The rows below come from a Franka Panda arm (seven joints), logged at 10 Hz.
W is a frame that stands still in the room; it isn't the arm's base.
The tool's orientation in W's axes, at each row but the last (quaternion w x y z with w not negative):
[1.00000, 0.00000, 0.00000, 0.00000]
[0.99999, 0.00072, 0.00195, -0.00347]
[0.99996, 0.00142, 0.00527, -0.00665]
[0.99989, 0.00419, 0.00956, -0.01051]
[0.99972, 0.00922, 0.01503, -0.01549]
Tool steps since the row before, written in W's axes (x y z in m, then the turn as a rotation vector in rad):
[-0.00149, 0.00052, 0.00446, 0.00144, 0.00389, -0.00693]
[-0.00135, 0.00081, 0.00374, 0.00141, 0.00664, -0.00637]
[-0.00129, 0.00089, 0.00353, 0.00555, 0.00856, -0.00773]
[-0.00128, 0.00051, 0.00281, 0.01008, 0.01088, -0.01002]
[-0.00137, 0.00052, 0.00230, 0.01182, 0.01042, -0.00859]
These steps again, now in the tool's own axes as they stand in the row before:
[-0.00149, 0.00052, 0.00446, 0.00144, 0.00389, -0.00693]
[-0.00137, 0.00081, 0.00373, 0.00139, 0.00664, -0.00637]
[-0.00134, 0.00088, 0.00351, 0.00552, 0.00861, -0.00770]
[-0.00134, 0.00051, 0.00278, 0.01004, 0.01101, -0.00992]
[-0.00145, 0.00052, 0.00225, 0.01175, 0.01063, -0.00843]

